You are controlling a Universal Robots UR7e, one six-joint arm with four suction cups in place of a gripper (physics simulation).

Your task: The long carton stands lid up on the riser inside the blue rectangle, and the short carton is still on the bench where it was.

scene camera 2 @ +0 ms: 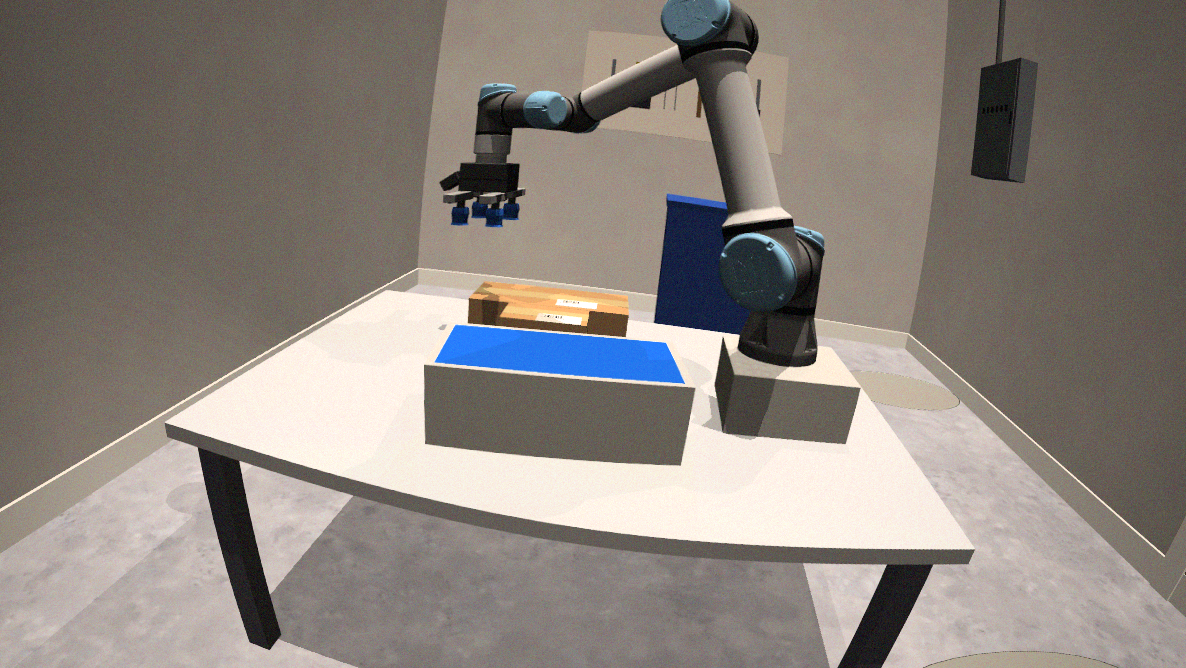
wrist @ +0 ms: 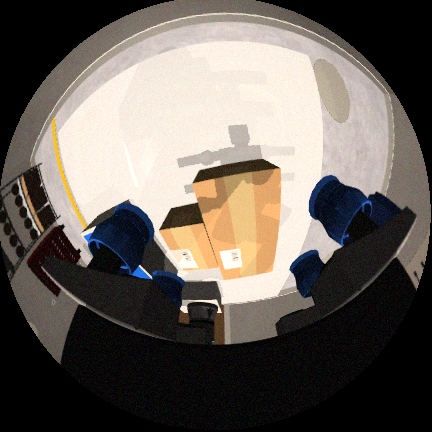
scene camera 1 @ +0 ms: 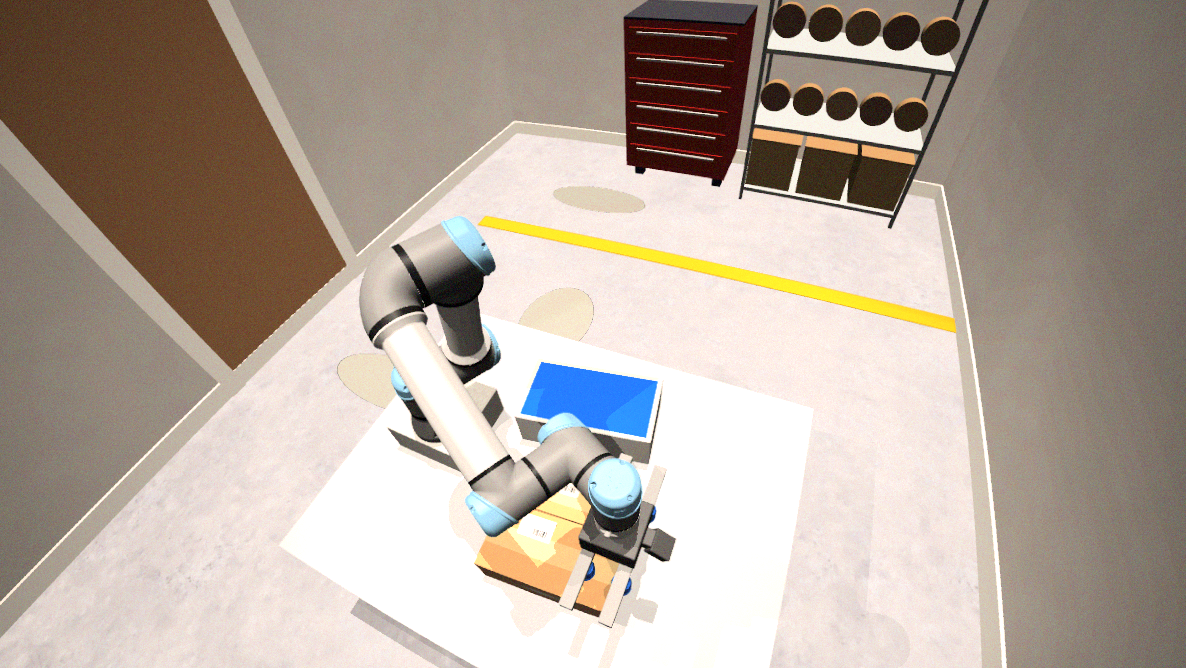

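Pixels of known places: hand, tool point: point(scene camera 2: 486, 221) point(wrist: 236, 252); arm's base, link origin: point(scene camera 2: 777, 353) point(wrist: 202, 306).
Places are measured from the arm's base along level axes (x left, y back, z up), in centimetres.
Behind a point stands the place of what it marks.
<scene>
The long carton point(scene camera 1: 507, 554) {x -24.4, y -34.6, z -0.1 cm} point(scene camera 2: 502, 292) {x -18.9, y -53.7, z -0.1 cm} point(wrist: 250, 215) {x -21.3, y -50.8, z -0.2 cm} lies flat on the bench point(scene camera 1: 730, 464) {x 19.4, y -75.7, z -10.2 cm} point(scene camera 2: 290, 398) {x 26.8, y -79.7, z -10.2 cm}, label side up. The short carton point(scene camera 1: 568, 506) {x -9.3, y -42.6, z -0.2 cm} point(scene camera 2: 522, 312) {x -5.7, y -46.7, z -0.1 cm} point(wrist: 186, 235) {x -7.5, y -47.7, z -0.1 cm} lies close beside it, on the side toward the riser point(scene camera 2: 556, 414) {x 29.3, y -34.6, z -3.5 cm}, also label up. In scene camera 1 the arm partly hides both. The blue rectangle point(scene camera 1: 597, 398) {x 19.8, y -38.2, z 1.8 cm} point(scene camera 2: 564, 354) {x 20.2, y -35.3, z 1.8 cm} on top of the riser bears no carton. My gripper point(scene camera 1: 618, 543) {x -17.1, y -58.0, z 14.6 cm} point(scene camera 2: 485, 214) is open, its four blue cups pointing down, with nothing on them. It hangs well above the bench, over the long carton's far end from the robot base.
The robot's base block point(scene camera 1: 489, 406) {x 9.2, y -9.7, z -2.0 cm} point(scene camera 2: 784, 394) {x 14.3, y -0.8, z -2.4 cm} stands on the bench beside the riser. A red drawer cabinet point(scene camera 1: 680, 95) and a shelf rack point(scene camera 1: 904, 184) stand by the far wall, beyond a yellow floor line point(scene camera 1: 713, 268). A dark blue panel point(scene camera 2: 697, 265) stands behind the bench.
</scene>
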